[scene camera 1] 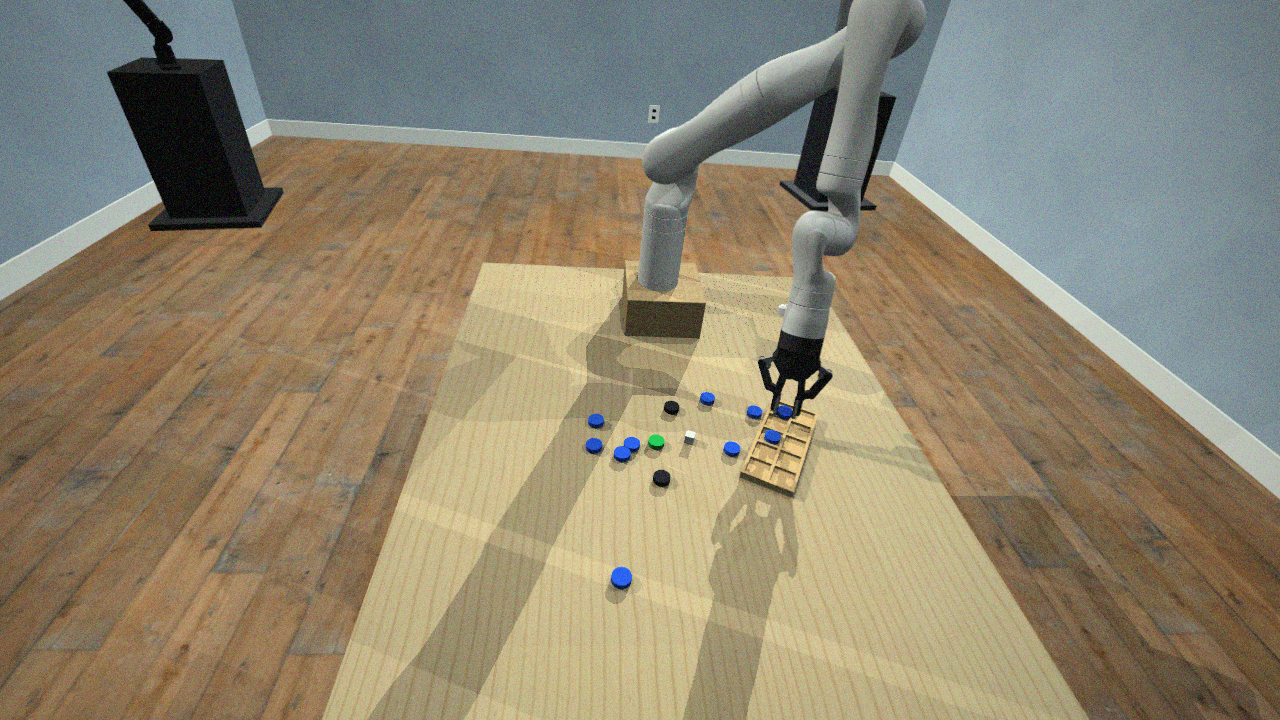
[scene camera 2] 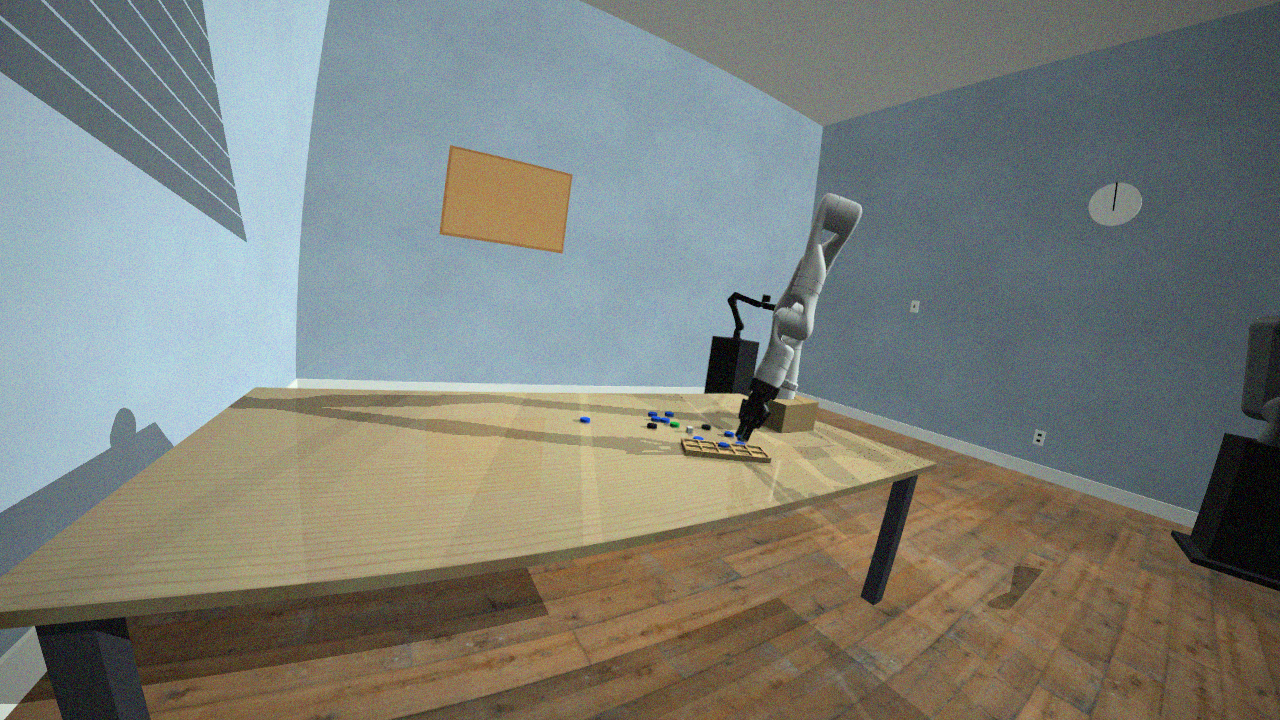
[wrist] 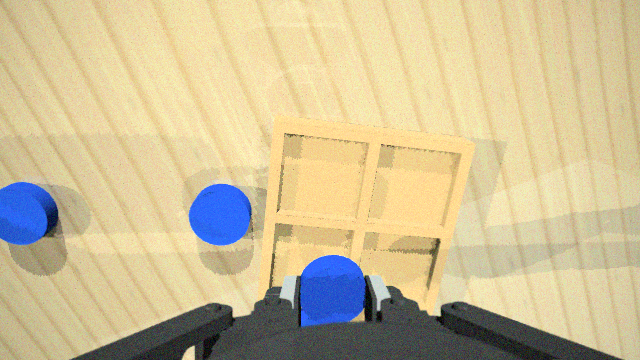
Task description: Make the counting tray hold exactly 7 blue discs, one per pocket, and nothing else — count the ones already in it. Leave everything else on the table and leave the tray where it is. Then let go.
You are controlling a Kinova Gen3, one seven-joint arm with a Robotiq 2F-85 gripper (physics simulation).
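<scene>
The wooden counting tray point(scene camera 1: 767, 486) point(scene camera 2: 726, 457) point(wrist: 325, 127) has two columns of pockets. One blue disc point(scene camera 1: 772, 436) point(scene camera 2: 724, 445) sits in a pocket on the side toward the loose discs. My gripper point(scene camera 1: 785, 411) point(scene camera 2: 742, 437) point(wrist: 332, 297) is shut on another blue disc, over the tray's end nearer the robot base. In the wrist view the held disc overlaps the second pocket row; its exact height is unclear. The two end pockets in that view are empty. Loose blue discs beside the tray include one point(scene camera 1: 754, 411) point(wrist: 221, 215) and another point(scene camera 1: 731, 448).
Further left lie several blue discs, including one point(scene camera 1: 707, 397) point(wrist: 25, 213) and one point(scene camera 1: 596, 420), a green disc point(scene camera 1: 656, 441), black discs point(scene camera 1: 671, 407) point(scene camera 1: 661, 478) and a white cube point(scene camera 1: 690, 437). One blue disc point(scene camera 1: 621, 577) point(scene camera 2: 584, 420) lies apart. The base block point(scene camera 1: 664, 317) stands behind.
</scene>
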